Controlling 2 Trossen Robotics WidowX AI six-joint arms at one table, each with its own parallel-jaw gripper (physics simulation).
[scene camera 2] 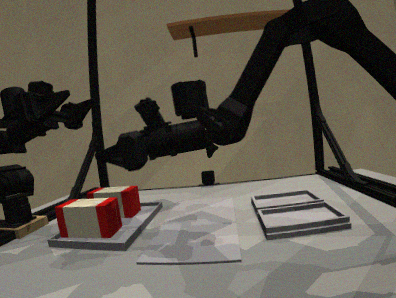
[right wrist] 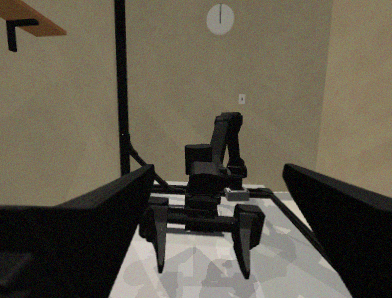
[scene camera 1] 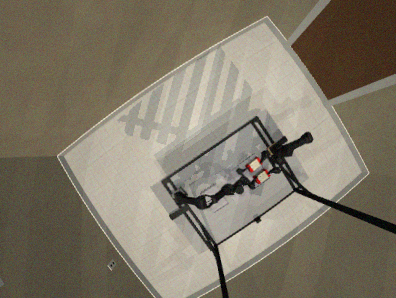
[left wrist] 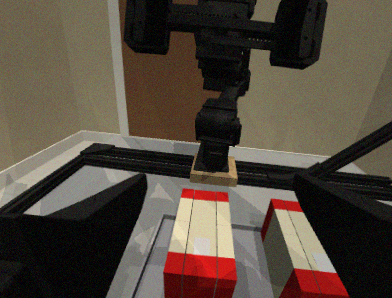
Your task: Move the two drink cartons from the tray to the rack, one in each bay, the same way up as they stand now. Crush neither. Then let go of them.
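Frame: origin at the left arm's base, x ahead, y left, z up, level; centimetres.
Seen in the pictures: left gripper, fingertip midpoint: [scene camera 2: 105, 152] [right wrist: 204, 273] [scene camera 1: 253, 171] [left wrist: 219, 180]; right gripper, fingertip midpoint: [scene camera 2: 82, 96] [right wrist: 217, 169] [scene camera 1: 263, 169]; left arm's base at its link origin: [right wrist: 235, 187] [scene camera 1: 179, 195]; right arm's base at its link origin: [scene camera 2: 19, 221] [scene camera 1: 274, 149] [left wrist: 214, 163].
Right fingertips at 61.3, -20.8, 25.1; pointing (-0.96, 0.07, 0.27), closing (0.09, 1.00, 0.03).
Note:
Offsets run from my right fingertips to a thing's top centre, as dx, dy, dz. "spot": to the spot under its first point.
Two red-ended cream drink cartons sit level, side by side, on the grey tray @[spot: -0.9, +7.0, -28.7] [scene camera 2: 90, 245] [left wrist: 149, 257]. The nearer carton in scene camera 2 [scene camera 1: 254, 164] [scene camera 2: 82, 220] is central in the left wrist view [left wrist: 201, 230]; the farther carton @[+0.8, -12.0, -22.1] [scene camera 1: 262, 176] [scene camera 2: 131, 201] is at the right there @[+0.8, -12.1, -22.2] [left wrist: 300, 240]. The two-bay rack @[-41.5, -1.2, -27.5] [scene camera 2: 307, 231] stands at the right of scene camera 2, both bays bare. My left gripper [scene camera 2: 104, 155] [right wrist: 204, 273] is open and empty, above the cartons. My right gripper [scene camera 2: 80, 97] is open and empty, higher, facing it.
A thin flat pale sheet [scene camera 2: 210, 252] lies between tray and rack. A black frame with upright posts [scene camera 2: 314, 100] [right wrist: 121, 100] surrounds the table. A small dark box [scene camera 2: 207, 177] is at the far table edge. A wooden shelf [scene camera 2: 225, 25] hangs on the wall behind.

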